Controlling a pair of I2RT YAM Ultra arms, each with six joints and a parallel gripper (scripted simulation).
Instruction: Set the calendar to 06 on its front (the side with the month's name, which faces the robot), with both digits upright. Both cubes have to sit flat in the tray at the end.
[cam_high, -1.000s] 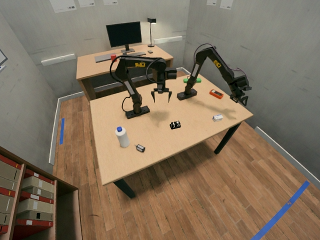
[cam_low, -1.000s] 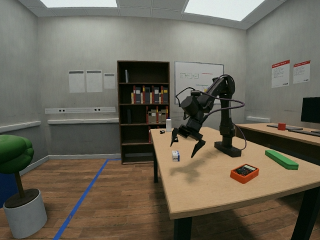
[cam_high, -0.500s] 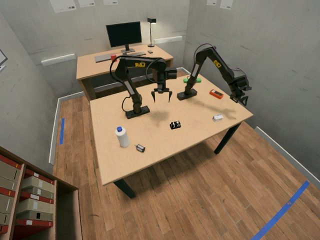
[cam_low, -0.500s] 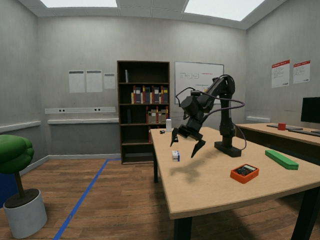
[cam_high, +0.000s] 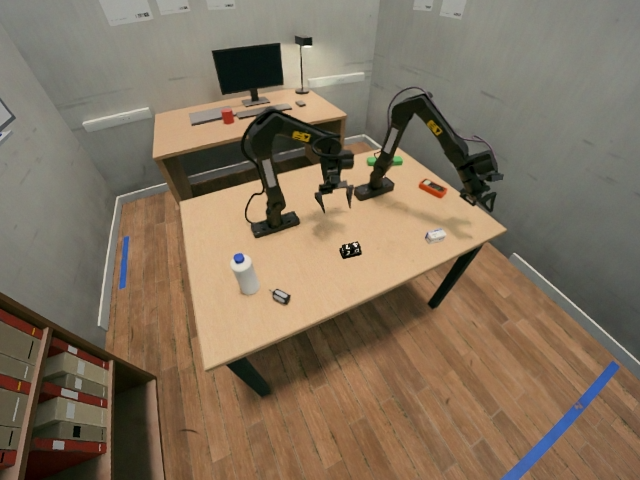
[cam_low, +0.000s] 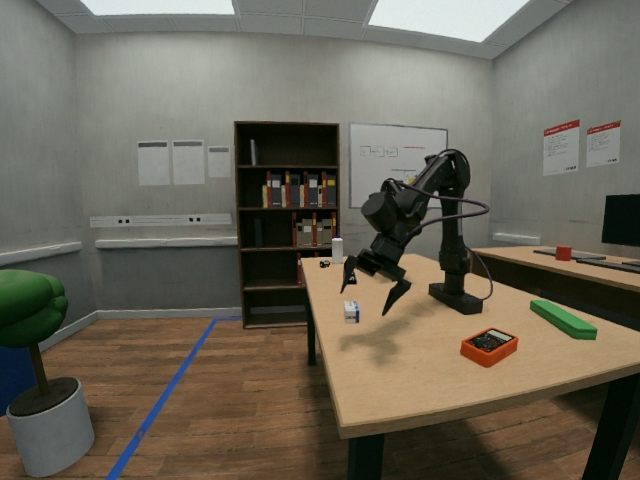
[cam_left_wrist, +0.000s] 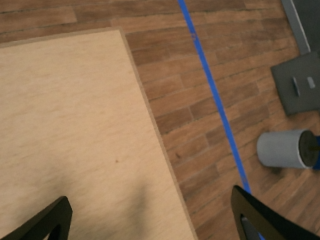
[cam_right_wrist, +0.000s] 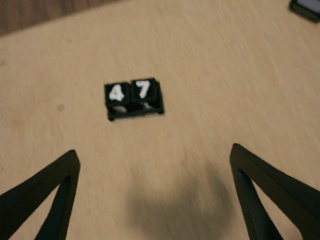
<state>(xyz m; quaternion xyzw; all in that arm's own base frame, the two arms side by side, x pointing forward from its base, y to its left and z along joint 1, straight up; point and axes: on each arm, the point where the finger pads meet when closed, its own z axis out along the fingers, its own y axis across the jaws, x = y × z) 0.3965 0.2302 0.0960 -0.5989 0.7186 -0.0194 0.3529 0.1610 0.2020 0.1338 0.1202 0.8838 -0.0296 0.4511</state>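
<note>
Now: the black calendar tray 10 cm ahead of my right hand, 1 cm to the left of it and 14 cm below it. From my right hand the other things lie so: orange meter: 5 cm behind, 59 cm to the left, 13 cm below.
</note>
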